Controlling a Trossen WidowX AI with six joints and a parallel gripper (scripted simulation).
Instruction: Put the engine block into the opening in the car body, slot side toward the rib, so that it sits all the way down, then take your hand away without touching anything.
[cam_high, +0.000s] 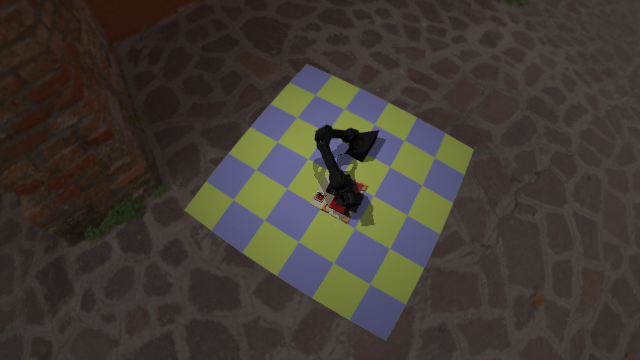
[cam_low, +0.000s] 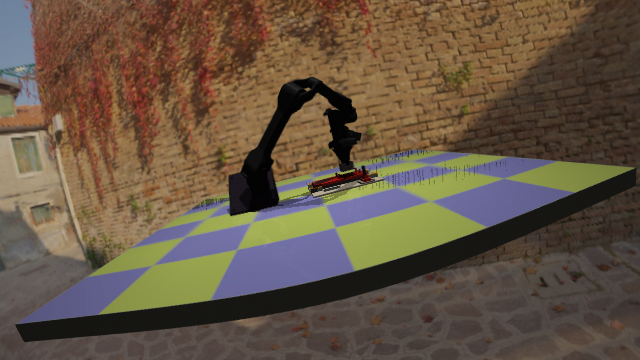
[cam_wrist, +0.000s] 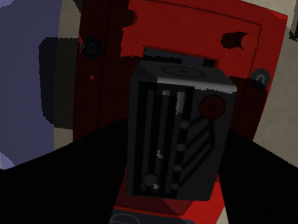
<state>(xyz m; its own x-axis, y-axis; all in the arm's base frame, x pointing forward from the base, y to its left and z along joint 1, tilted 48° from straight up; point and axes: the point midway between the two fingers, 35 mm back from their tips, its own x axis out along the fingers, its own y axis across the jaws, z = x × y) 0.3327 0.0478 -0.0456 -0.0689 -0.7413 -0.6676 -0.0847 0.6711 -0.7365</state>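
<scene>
Now: gripper tip 10 mm above the grey ribbed engine block. From my gripper tip the other things lie so: beige base plate 30 mm behind, 30 mm to the right, 50 mm below.
</scene>
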